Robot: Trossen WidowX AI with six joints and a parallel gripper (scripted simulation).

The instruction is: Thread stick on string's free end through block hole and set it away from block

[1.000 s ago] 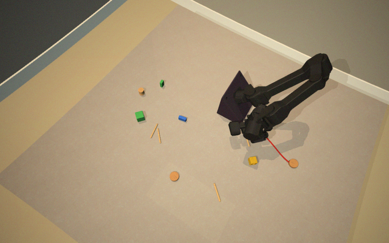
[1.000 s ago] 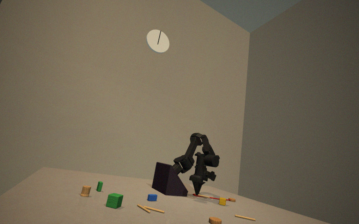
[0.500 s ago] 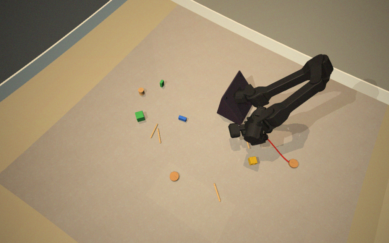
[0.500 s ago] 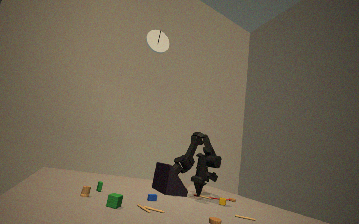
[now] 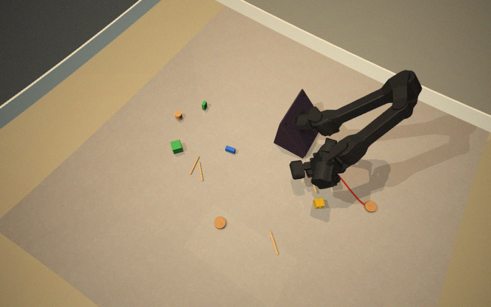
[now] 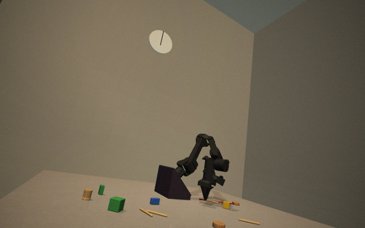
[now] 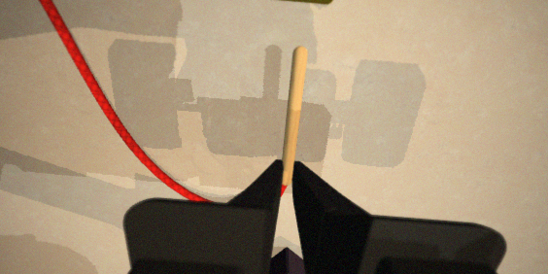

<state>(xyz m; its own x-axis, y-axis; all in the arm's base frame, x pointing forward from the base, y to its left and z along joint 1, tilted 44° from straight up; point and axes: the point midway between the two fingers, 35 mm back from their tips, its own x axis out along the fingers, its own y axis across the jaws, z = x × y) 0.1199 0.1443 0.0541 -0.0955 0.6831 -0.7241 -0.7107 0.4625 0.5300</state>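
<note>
Now: the yellow wooden block 70 mm ahead of my gripper tip and 80 mm to the left of it. Also, from my gripper tip: blue block: 100 mm ahead, 310 mm to the right; then thin stick: 10 mm ahead, 10 mm to the left; then small green block: 10 mm ahead, 510 mm to the right.
</note>
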